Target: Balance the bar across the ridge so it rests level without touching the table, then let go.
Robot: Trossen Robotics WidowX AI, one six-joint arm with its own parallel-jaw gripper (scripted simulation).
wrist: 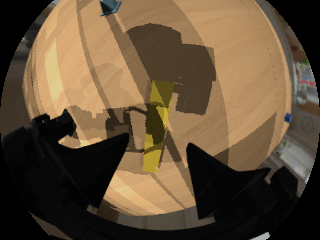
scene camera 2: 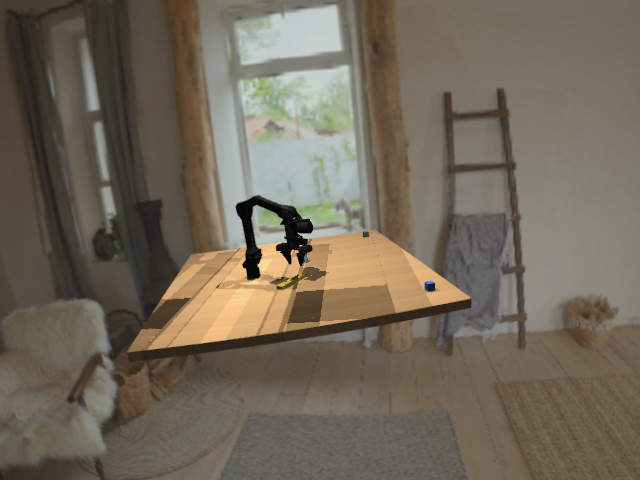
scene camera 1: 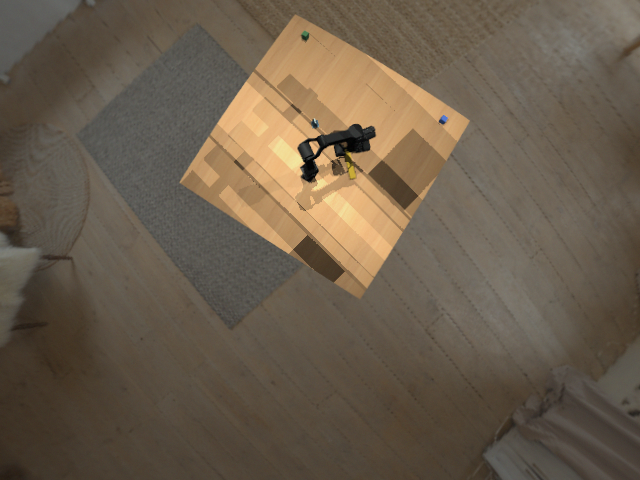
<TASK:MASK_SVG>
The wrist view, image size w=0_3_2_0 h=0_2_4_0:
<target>gripper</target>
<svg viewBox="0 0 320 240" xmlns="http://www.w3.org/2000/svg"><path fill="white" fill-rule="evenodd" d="M1 140L9 176L25 208L72 240L251 240L265 232L272 235L299 201L299 180L284 165L267 184L264 180L272 168L235 171L189 143L185 155L197 217L213 217L215 223L169 231L129 227L85 211L88 205L99 209L128 147L128 132L81 148L64 147L39 133L43 161L33 155L35 144L24 125Z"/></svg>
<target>yellow bar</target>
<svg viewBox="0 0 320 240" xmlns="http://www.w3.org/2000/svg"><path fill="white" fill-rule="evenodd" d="M160 80L152 80L151 96L149 96L147 129L145 129L144 172L156 173L161 148L163 148L165 128L167 128L169 108L171 108L173 83Z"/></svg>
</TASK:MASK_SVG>
